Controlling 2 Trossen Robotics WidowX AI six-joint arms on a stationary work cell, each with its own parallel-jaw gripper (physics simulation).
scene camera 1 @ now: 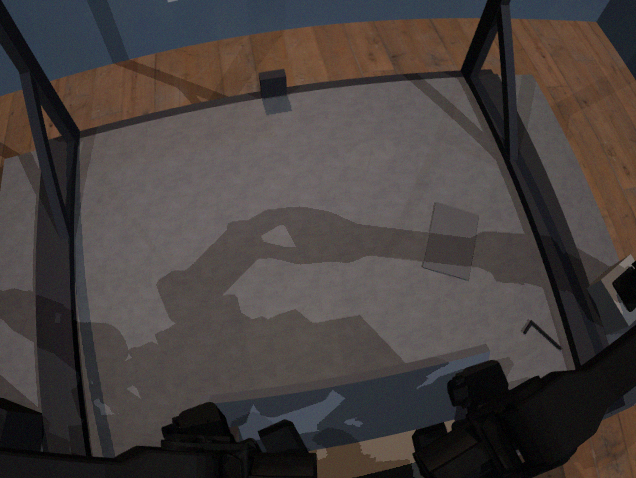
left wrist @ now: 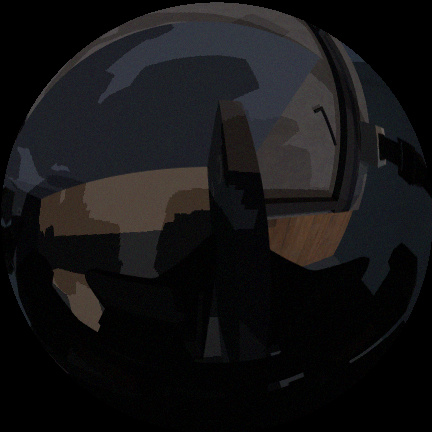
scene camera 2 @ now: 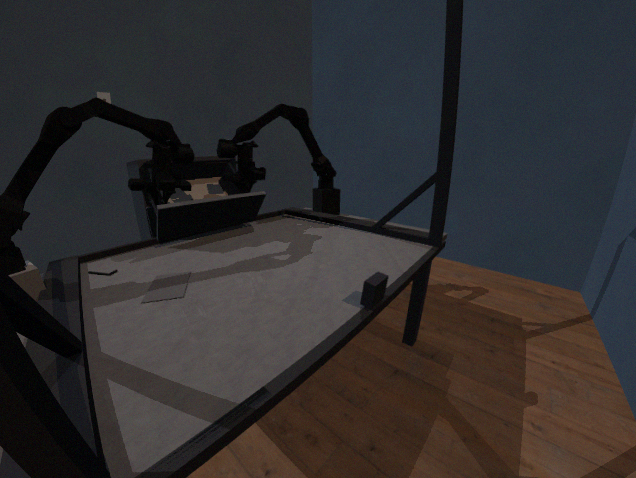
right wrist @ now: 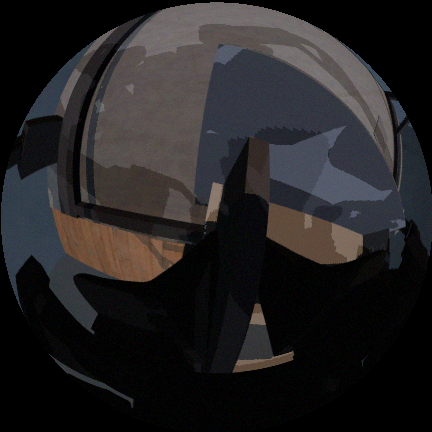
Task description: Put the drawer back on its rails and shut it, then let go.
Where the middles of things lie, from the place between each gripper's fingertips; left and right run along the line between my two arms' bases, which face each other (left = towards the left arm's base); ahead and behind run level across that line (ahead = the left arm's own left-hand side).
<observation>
The grey drawer (scene camera 1: pixel 369 417) lies 1 cm ahead of my left hand, 16 cm to the right of it and 3 cm above it. The rest, counted from my left hand: flat grey sheet (scene camera 1: pixel 450 247) (33 cm behind, 10 cm to the left, 12 cm below).
My right hand is 50 mm short of the grey drawer, 160 mm to the right of it and 30 mm below it. The rest, counted from my right hand: flat grey sheet 290 mm behind, 410 mm to the left, 120 mm below.
</observation>
